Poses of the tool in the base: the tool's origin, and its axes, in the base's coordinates. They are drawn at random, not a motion.
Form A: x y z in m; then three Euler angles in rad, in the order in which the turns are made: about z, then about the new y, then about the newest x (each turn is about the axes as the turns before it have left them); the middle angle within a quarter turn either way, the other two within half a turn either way.
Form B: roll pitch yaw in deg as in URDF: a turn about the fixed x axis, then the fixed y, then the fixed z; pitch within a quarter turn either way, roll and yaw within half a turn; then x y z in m. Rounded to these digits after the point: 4 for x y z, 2 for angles.
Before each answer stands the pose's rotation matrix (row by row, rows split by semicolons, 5 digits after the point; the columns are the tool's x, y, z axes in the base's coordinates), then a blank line. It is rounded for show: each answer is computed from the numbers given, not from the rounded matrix.
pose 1, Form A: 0.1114 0.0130 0.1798 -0.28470 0.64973 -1.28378
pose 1, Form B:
0.76420 -0.47736 0.43375; -0.22364 0.43466 0.87238; -0.60497 -0.76367 0.22541

-73.56 37.23 -16.31 0.1114 0.0130 0.1798
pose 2, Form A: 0.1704 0.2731 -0.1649 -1.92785 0.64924 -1.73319
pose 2, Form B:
-0.27840 0.05705 0.95877; -0.74631 0.61551 -0.25333; -0.60458 -0.78606 -0.12879

-99.30 37.20 -110.46 0.1704 0.2731 -0.1649
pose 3, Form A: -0.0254 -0.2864 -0.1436 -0.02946 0.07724 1.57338
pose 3, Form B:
0.99659 0.07705 -0.02965; -0.02937 -0.00486 -0.99956; -0.07716 0.99702 -0.00258

90.15 4.43 -1.69 -0.0254 -0.2864 -0.1436
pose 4, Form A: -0.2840 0.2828 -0.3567 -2.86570 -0.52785 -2.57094
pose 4, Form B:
-0.83122 -0.49103 -0.26069; -0.23533 0.73561 -0.63522; 0.50368 -0.46666 -0.72701

-147.30 -30.24 -164.19 -0.2840 0.2828 -0.3567
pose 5, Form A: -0.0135 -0.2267 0.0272 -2.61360 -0.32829 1.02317
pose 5, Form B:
-0.81769 0.50010 -0.28511; -0.47689 -0.31108 0.82207; 0.32242 0.80817 0.49286

58.62 -18.81 -149.75 -0.0135 -0.2267 0.0272
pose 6, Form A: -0.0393 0.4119 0.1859 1.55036 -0.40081 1.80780
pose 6, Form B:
0.01882 0.22699 0.97371; 0.92055 -0.38398 0.07172; 0.39016 0.89501 -0.21618

103.58 -22.96 88.83 -0.0393 0.4119 0.1859
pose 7, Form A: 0.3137 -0.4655 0.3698 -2.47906 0.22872 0.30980
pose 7, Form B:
-0.76790 0.53133 -0.35778; -0.59910 -0.79342 0.10754; -0.22673 0.29693 0.92759

17.75 13.10 -142.04 0.3137 -0.4655 0.3698
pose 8, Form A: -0.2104 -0.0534 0.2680 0.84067 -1.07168 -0.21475
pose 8, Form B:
0.31924 -0.60318 -0.73093; 0.35664 0.79105 -0.49703; 0.87801 -0.10200 0.46766

-12.30 -61.40 48.17 -0.2104 -0.0534 0.2680
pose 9, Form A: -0.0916 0.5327 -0.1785 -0.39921 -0.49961 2.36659
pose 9, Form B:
0.80875 -0.58655 0.04338; -0.34118 -0.52795 -0.77773; 0.47908 0.61419 -0.62710

135.60 -28.63 -22.87 -0.0916 0.5327 -0.1785
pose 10, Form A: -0.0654 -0.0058 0.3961 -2.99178 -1.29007 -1.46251
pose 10, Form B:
-0.27395 -0.92840 0.25106; -0.04135 -0.24943 -0.96751; 0.96085 -0.27543 0.02994

-83.80 -73.92 -171.42 -0.0654 -0.0058 0.3961
